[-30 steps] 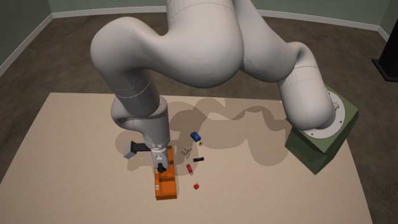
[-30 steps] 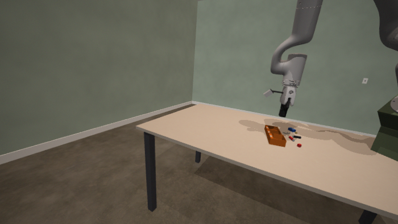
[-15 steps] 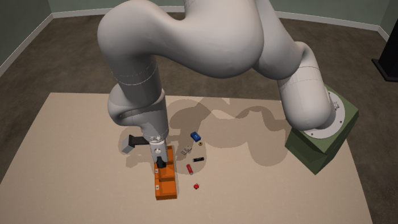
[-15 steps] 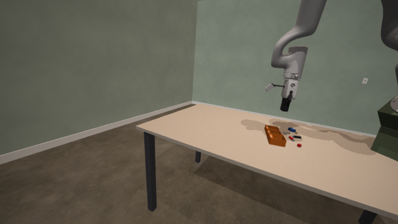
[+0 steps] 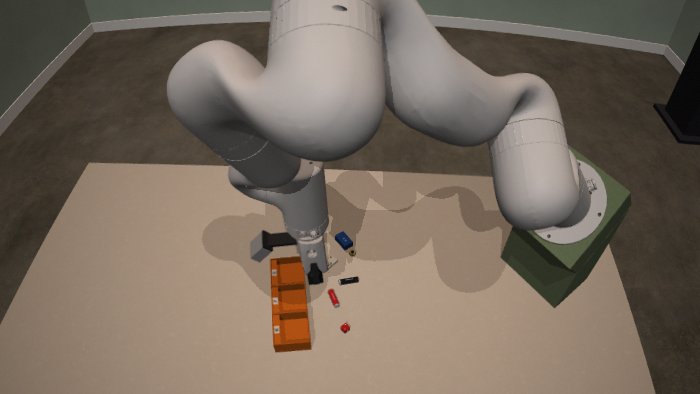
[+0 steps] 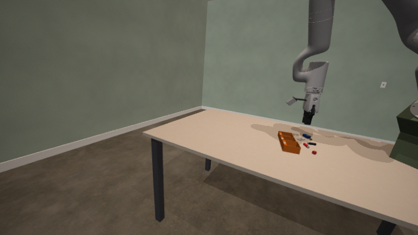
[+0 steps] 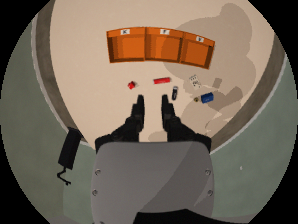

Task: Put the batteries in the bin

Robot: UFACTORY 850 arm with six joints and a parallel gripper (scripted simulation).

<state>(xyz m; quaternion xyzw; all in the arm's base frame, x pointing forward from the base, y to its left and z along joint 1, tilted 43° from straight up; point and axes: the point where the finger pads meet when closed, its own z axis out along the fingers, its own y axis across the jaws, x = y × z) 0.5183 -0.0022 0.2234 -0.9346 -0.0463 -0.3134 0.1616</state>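
My hand is 160 mm above the black battery, 90 mm to the left of it and 70 mm past it. Also, from my hand: orange bin 150 mm below, 70 mm ahead, 10 mm to the right; then red cylindrical battery 160 mm below, 40 mm behind, 30 mm to the right; then small red block 160 mm below, 70 mm behind, 50 mm to the left.
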